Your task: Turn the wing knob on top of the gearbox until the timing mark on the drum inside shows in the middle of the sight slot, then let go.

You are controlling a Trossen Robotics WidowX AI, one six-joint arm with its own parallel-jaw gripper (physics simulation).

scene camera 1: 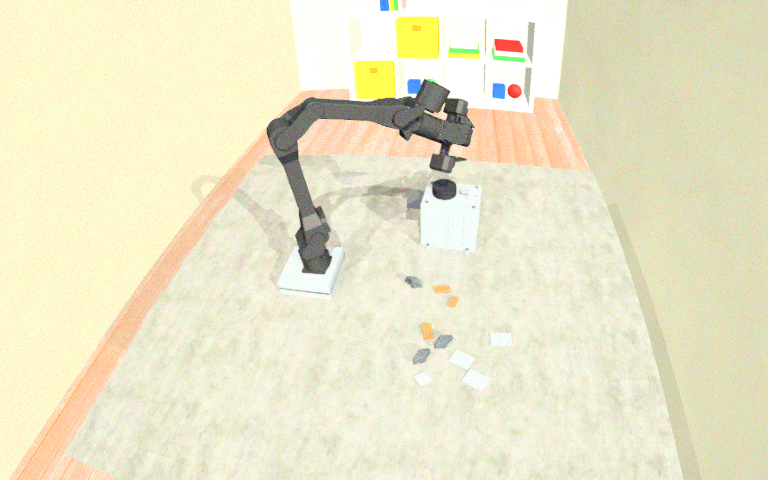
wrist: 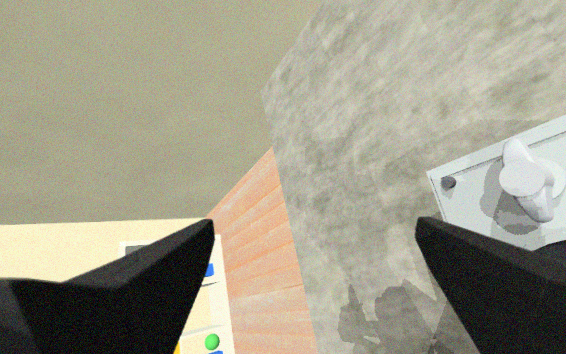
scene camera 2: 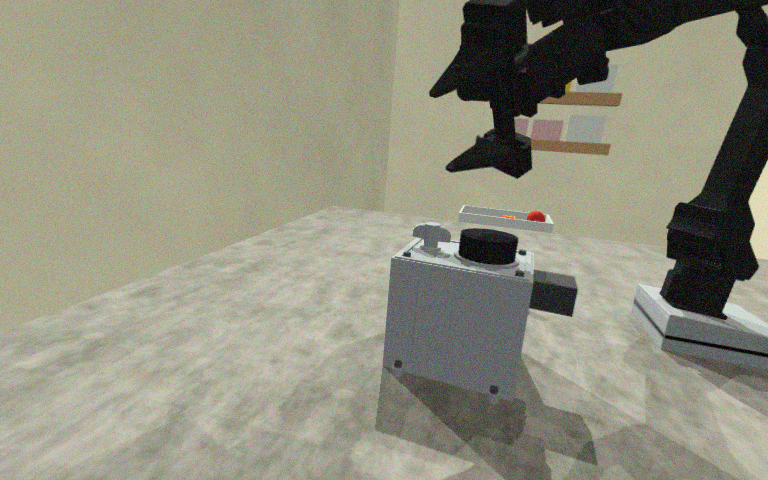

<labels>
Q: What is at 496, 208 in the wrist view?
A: A gearbox.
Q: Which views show my gripper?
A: Scene camera 1, the wrist view and scene camera 2: all of them.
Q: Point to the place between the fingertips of my gripper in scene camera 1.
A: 469, 143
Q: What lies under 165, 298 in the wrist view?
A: My gripper.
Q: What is my gripper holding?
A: Nothing.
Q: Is my gripper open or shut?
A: Open.
</labels>
